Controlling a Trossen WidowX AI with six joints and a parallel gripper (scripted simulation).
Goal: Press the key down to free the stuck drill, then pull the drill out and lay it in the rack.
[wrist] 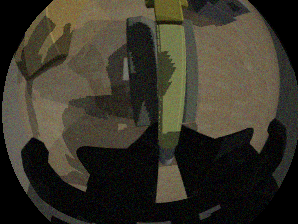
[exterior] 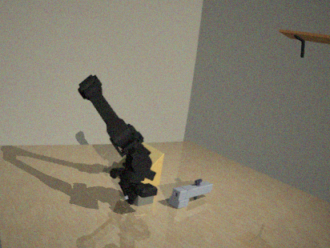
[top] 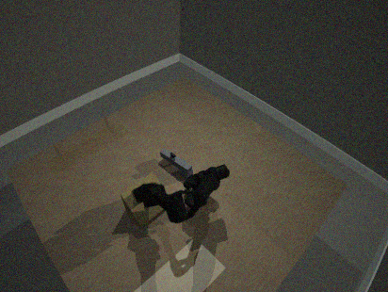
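My gripper tip is 40 mm to the right of the drill, 40 mm below it and 10 mm past it. From my gripper tip the other things lie so: rack 50 mm to the left, 10 mm behind, 10 mm above; key 250 mm to the left, 50 mm above, 20 mm ahead; grey block 230 mm to the left, 30 mm ahead, 30 mm above.
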